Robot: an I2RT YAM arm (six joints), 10 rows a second.
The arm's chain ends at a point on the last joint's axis. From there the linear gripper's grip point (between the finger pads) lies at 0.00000 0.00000 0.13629 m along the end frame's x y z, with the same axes.
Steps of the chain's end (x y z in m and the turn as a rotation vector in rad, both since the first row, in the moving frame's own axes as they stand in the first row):
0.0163, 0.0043, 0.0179, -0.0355, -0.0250, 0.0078
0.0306, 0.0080, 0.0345, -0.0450, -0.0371, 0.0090
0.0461, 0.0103, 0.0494, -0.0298, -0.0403, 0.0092
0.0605, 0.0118, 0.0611, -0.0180, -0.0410, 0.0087
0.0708, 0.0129, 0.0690, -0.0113, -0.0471, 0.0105
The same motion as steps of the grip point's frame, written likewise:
0.0129, 0.0091, 0.0178, -0.0355, -0.0250, 0.0078
0.0255, 0.0141, 0.0343, -0.0450, -0.0371, 0.0090
0.0406, 0.0143, 0.0492, -0.0298, -0.0403, 0.0092
0.0549, 0.0142, 0.0610, -0.0180, -0.0410, 0.0087
0.0644, 0.0144, 0.0688, -0.0113, -0.0471, 0.0105

